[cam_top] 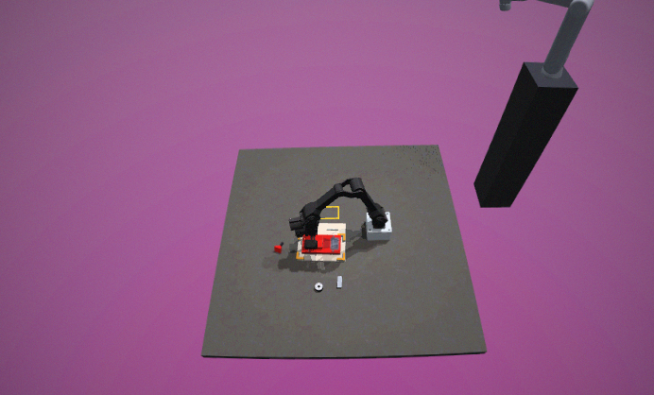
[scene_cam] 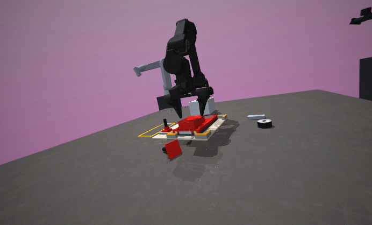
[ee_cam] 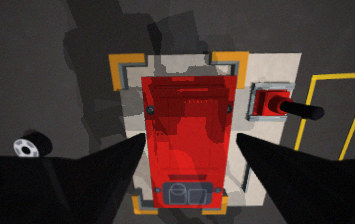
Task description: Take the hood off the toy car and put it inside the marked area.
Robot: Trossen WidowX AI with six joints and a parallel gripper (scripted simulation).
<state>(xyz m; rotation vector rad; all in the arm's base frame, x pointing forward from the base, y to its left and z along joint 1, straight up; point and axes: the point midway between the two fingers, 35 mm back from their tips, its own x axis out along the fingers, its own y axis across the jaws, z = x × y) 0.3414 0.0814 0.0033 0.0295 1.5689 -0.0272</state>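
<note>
Right now my gripper tip is 1 cm above the red hood. From my gripper tip the other things lie so: black wheel: 3 cm behind, 24 cm to the left, 5 cm below; then grey engine block: 3 cm below.
</note>
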